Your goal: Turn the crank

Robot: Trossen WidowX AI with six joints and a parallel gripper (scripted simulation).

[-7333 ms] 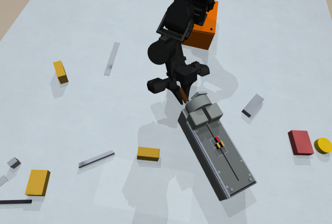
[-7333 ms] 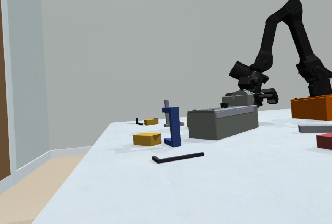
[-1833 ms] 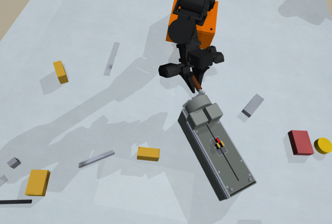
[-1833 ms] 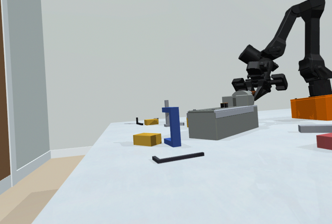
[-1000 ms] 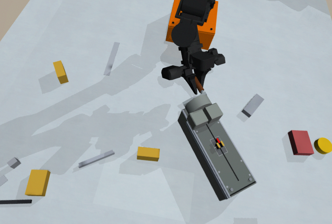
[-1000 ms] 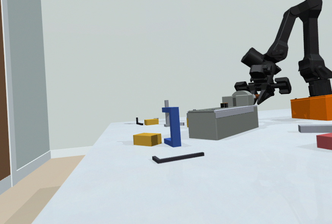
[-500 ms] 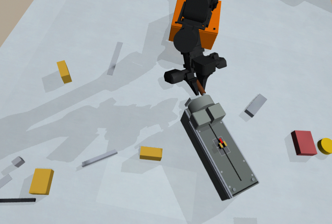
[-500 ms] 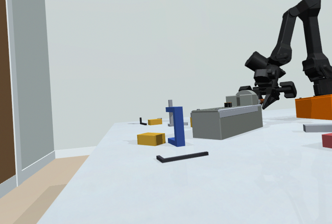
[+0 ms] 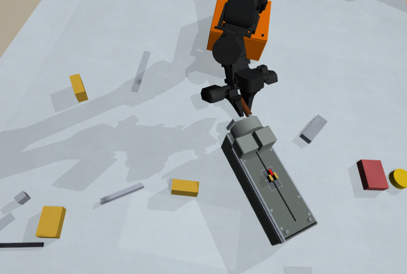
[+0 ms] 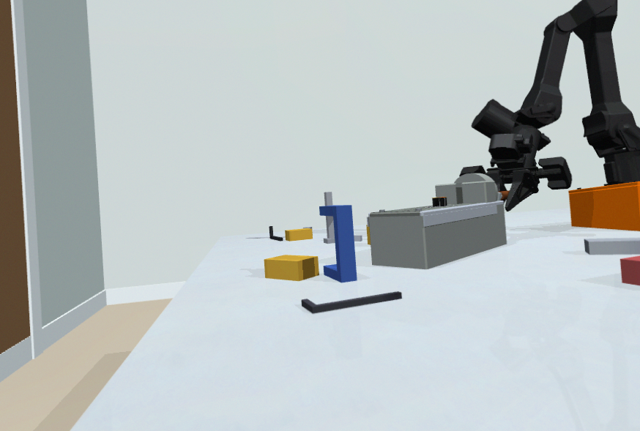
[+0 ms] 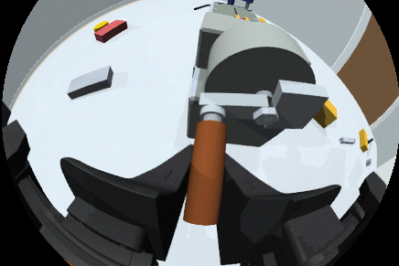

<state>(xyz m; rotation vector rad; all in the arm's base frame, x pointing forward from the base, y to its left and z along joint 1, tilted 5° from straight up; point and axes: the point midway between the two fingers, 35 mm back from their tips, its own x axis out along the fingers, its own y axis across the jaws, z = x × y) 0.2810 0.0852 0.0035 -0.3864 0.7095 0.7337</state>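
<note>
The brown handle lies 30 mm above my gripper tip, 10 mm to the right of it and 10 mm behind it. Also, from my gripper tip: red pointer 130 mm ahead, 90 mm to the left, 30 mm above; then grey block 190 mm to the left, 80 mm behind, 50 mm below; then blue clamp 300 mm ahead, 240 mm to the left.
</note>
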